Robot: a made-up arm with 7 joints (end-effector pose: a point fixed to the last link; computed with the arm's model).
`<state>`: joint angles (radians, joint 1 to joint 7).
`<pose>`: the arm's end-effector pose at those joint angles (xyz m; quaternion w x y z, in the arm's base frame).
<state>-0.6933 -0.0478 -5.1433 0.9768 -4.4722 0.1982 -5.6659</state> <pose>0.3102 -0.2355 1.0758 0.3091 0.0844 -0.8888 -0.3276</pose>
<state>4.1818 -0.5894 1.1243 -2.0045 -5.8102 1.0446 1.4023</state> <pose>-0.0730 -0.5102 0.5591 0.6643 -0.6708 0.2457 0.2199</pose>
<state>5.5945 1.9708 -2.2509 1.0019 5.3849 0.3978 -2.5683</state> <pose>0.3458 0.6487 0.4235 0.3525 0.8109 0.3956 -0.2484</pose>
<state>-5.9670 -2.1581 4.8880 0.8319 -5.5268 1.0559 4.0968</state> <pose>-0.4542 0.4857 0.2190 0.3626 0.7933 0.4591 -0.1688</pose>
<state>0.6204 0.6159 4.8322 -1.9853 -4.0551 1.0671 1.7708</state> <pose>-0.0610 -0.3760 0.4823 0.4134 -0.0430 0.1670 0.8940</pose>
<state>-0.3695 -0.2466 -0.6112 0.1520 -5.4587 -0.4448 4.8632</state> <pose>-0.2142 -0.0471 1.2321 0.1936 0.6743 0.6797 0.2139</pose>
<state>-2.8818 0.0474 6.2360 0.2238 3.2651 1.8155 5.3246</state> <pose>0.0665 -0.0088 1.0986 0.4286 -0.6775 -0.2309 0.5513</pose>
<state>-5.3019 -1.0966 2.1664 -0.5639 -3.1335 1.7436 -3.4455</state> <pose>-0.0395 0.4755 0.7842 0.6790 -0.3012 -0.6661 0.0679</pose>
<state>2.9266 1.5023 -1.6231 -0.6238 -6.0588 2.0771 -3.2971</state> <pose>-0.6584 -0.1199 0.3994 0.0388 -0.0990 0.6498 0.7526</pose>
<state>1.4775 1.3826 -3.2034 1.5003 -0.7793 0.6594 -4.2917</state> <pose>-0.0736 -0.2808 0.8951 0.3160 0.8978 0.2167 0.2170</pose>
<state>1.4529 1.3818 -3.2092 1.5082 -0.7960 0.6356 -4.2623</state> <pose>-0.0683 -0.2822 0.8967 0.3043 0.8989 0.2234 0.2223</pose>
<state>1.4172 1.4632 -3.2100 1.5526 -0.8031 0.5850 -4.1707</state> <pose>-0.0504 -0.3087 0.8741 0.2548 0.9189 0.1980 0.2268</pose>
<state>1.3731 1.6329 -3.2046 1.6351 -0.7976 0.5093 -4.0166</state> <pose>-0.0174 -0.3541 0.8207 0.1670 0.9517 0.1363 0.2185</pose>
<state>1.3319 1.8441 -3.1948 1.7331 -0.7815 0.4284 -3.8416</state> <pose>0.0214 -0.3949 0.7472 0.0676 0.9784 0.0554 0.1875</pose>
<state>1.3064 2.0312 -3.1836 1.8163 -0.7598 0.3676 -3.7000</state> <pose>0.0509 -0.4170 0.6780 0.0104 -0.9891 0.0174 -0.1457</pose>
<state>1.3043 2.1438 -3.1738 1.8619 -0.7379 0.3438 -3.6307</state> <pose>0.0622 -0.4250 0.6352 0.0501 -0.9898 0.0629 -0.1179</pose>
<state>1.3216 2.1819 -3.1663 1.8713 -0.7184 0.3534 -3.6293</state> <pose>0.0585 -0.4278 0.6200 0.0575 -0.9886 0.0819 -0.1124</pose>
